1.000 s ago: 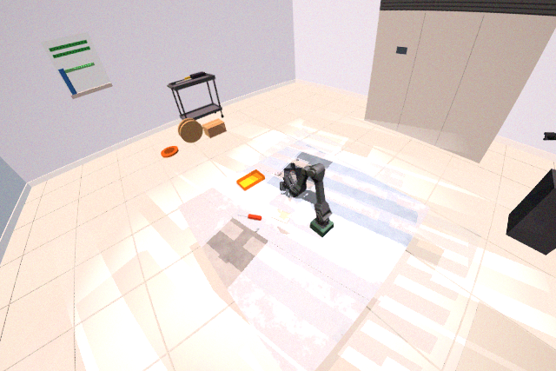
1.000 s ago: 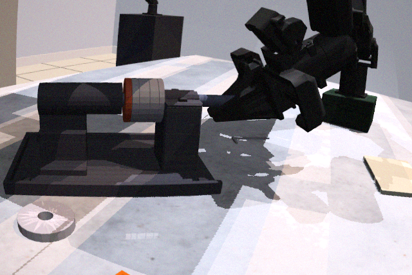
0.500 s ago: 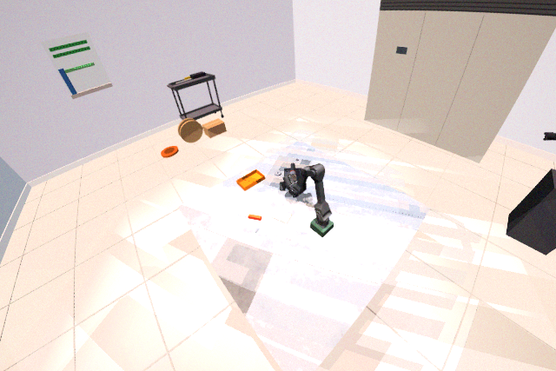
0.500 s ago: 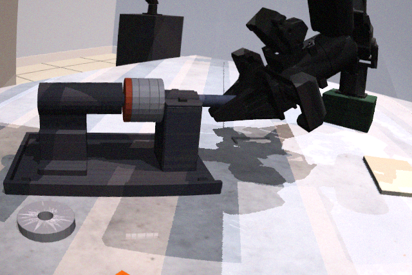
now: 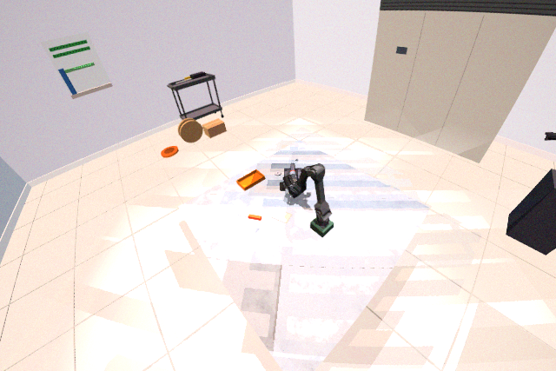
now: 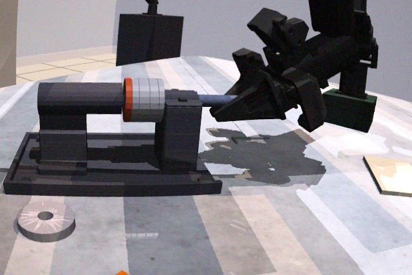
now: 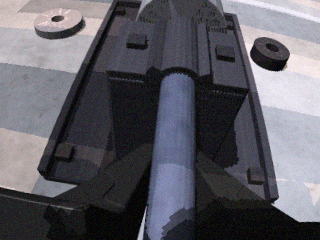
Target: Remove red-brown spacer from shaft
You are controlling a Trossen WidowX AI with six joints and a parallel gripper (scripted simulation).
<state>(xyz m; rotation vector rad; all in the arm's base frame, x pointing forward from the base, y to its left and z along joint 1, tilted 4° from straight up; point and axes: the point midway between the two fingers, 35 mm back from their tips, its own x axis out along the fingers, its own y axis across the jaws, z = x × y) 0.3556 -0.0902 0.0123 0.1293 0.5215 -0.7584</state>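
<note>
Right now my gripper tip is 3 cm short of the blue-grey shaft, 3 cm to the left of it and 2 cm below it. Also, from my gripper tip: grey washer: 22 cm ahead, 3 cm to the right, 6 cm below; black ring: 5 cm ahead, 19 cm to the right, 5 cm below; red-brown spacer: 7 cm ahead, 7 cm to the right, 2 cm above.
</note>
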